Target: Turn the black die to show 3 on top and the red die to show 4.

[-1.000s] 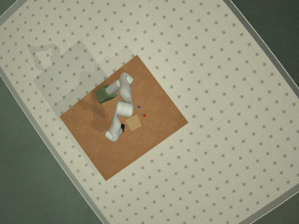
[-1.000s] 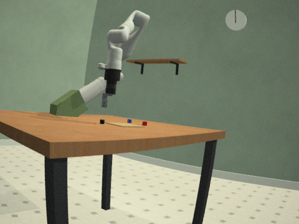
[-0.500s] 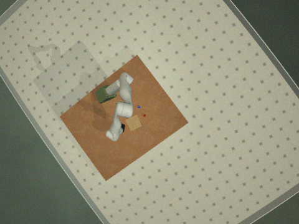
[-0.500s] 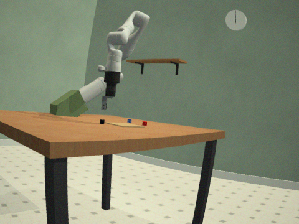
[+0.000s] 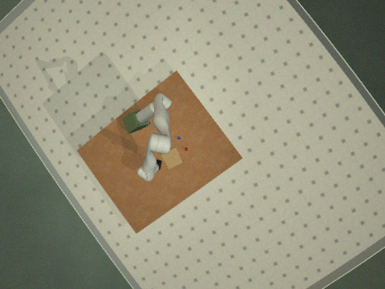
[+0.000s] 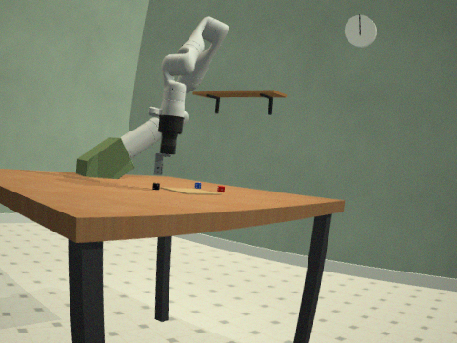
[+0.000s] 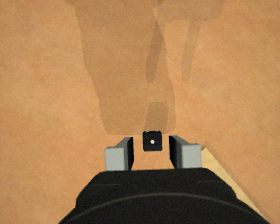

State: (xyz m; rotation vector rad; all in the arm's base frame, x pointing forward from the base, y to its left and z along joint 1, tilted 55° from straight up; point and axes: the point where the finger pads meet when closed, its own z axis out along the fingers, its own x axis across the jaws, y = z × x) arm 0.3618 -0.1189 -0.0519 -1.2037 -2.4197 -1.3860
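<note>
My gripper is now 50 mm above the black die. Round my hand: tan mat 110 mm to the left, 60 mm below, 40 mm ahead; then blue die 260 mm to the left, 70 mm behind, 50 mm below; then red die 250 mm to the left, 50 mm below, 40 mm ahead.
</note>
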